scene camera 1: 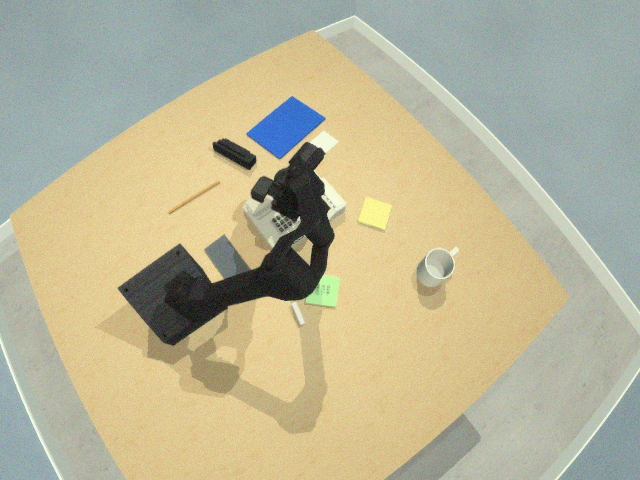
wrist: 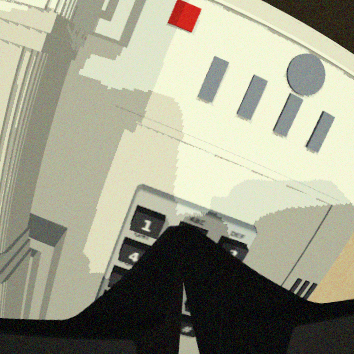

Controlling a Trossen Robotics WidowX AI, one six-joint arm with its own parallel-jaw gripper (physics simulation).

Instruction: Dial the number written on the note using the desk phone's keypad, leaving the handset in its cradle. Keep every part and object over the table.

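Frame: origin at the arm's base, x ahead, y left, z up, level; metres.
Where they show: gripper, fingertip midpoint: [scene camera 1: 289, 216] [wrist: 180, 236]; arm's base at its link origin: [scene camera 1: 182, 288].
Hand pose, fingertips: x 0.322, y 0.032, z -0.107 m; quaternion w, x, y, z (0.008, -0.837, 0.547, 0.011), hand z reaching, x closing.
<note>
Things, the pixels of their top centre, and the offset from my fingertips. "pt": a spot on its surface instead.
- desk phone at its top centre: [wrist: 161, 164] [scene camera 1: 293, 203] 0.027 m ahead, 0.017 m left, 0.016 m up
- 4 key at its top centre: [wrist: 133, 256] 0.011 m back, 0.013 m left, 0.004 m up
- 3 key at its top centre: [wrist: 231, 254] 0.002 m ahead, 0.019 m right, 0.004 m up
- handset at a spot on its surface: [wrist: 10, 85] pt 0.035 m ahead, 0.054 m left, 0.032 m up
- green note at its top centre: [scene camera 1: 322, 289] 0.049 m back, 0.204 m right, 0.016 m down
- black stapler at its top centre: [scene camera 1: 233, 148] 0.003 m back, 0.269 m left, 0.010 m up
- blue folder at its top centre: [scene camera 1: 286, 124] 0.175 m ahead, 0.260 m left, 0.019 m down
- white paper at its top centre: [scene camera 1: 319, 145] 0.210 m ahead, 0.139 m left, 0.025 m down
- pencil at its top centre: [scene camera 1: 193, 196] 0.175 m back, 0.225 m left, 0.019 m down
- dark grey pad at its top centre: [scene camera 1: 228, 261] 0.196 m back, 0.001 m left, 0.019 m down
- yellow pad at its top centre: [scene camera 1: 375, 212] 0.192 m ahead, 0.125 m right, 0.015 m down
- mug at its top centre: [scene camera 1: 444, 259] 0.219 m ahead, 0.344 m right, 0.060 m up
- white stick at its top centre: [scene camera 1: 298, 313] 0.134 m back, 0.215 m right, 0.005 m down
The desk phone [scene camera 1: 264, 225] [wrist: 225, 150] stands under the arm, partly hidden by it. In the wrist view its 1 key [wrist: 148, 223] and 4 key [wrist: 131, 252] show clearly, and part of the 3 key [wrist: 237, 246] shows. My gripper [wrist: 180, 236] is shut and empty. Its tips are over the 2 key's place and cover most of that key; whether they touch it I cannot tell. The handset [wrist: 10, 85] shows partly at the left edge of the wrist view. The green note [scene camera 1: 326, 292] lies beside the arm's elbow; its writing is too small to read.
A black stapler [scene camera 1: 234, 153], a blue folder [scene camera 1: 285, 126] and a white paper [scene camera 1: 326, 141] lie beyond the phone. A pencil [scene camera 1: 194, 197] and a dark grey pad [scene camera 1: 225, 254] lie left. A yellow pad [scene camera 1: 375, 213] and a mug [scene camera 1: 435, 267] are right; a white stick [scene camera 1: 298, 314] lies near the note.
</note>
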